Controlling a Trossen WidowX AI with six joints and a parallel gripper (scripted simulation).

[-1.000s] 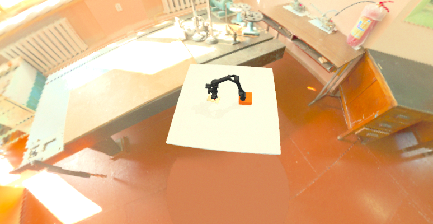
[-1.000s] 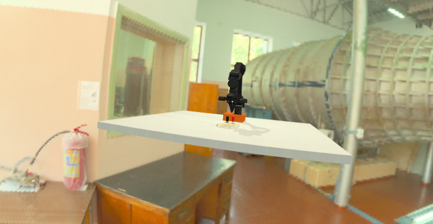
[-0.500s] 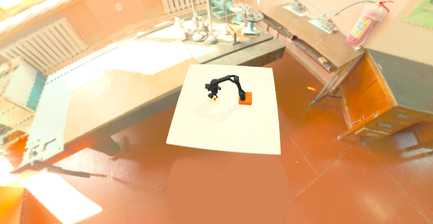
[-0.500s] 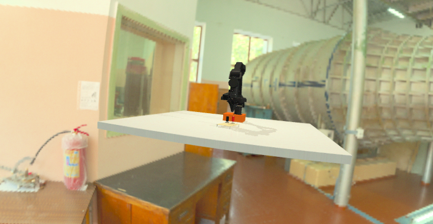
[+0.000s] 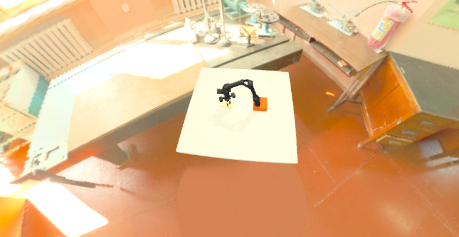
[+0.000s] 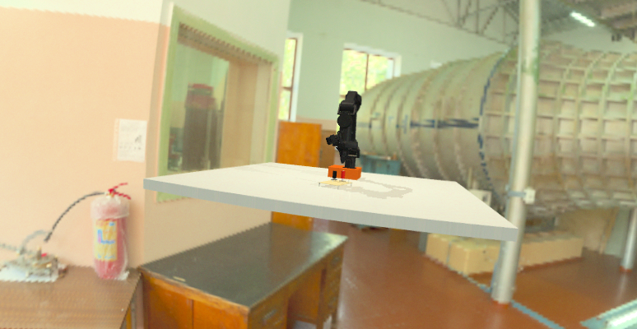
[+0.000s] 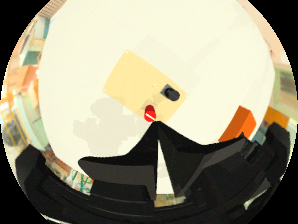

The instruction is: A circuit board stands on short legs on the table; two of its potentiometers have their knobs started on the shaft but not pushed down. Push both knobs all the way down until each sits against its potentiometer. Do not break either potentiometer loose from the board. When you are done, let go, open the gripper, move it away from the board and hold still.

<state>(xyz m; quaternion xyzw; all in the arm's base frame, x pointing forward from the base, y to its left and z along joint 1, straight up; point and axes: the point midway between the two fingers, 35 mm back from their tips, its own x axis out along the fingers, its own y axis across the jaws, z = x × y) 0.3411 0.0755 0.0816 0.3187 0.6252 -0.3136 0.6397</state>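
Right now the red knob is 10 mm to the left of my gripper tip and 50 mm below it. The rest, counted from my gripper tip: black knob 10 mm behind, 40 mm to the right, 50 mm below.
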